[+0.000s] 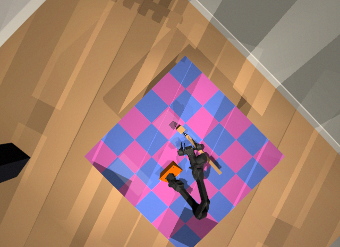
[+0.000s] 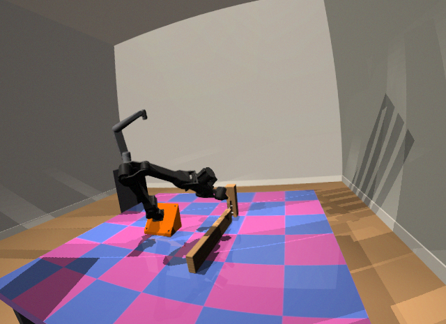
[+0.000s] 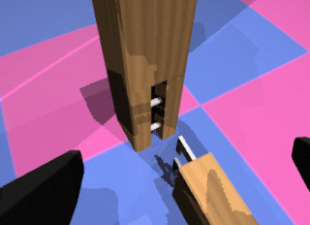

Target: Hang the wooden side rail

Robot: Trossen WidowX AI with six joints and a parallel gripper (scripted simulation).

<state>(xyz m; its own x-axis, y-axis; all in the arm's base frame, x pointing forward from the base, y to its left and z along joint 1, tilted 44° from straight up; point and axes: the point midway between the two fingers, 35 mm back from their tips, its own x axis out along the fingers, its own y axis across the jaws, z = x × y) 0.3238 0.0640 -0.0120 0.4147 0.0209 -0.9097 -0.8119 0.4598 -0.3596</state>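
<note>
Now: gripper tip 40 mm short of the headboard post, 90 mm to the right of it and 60 mm above it.
</note>
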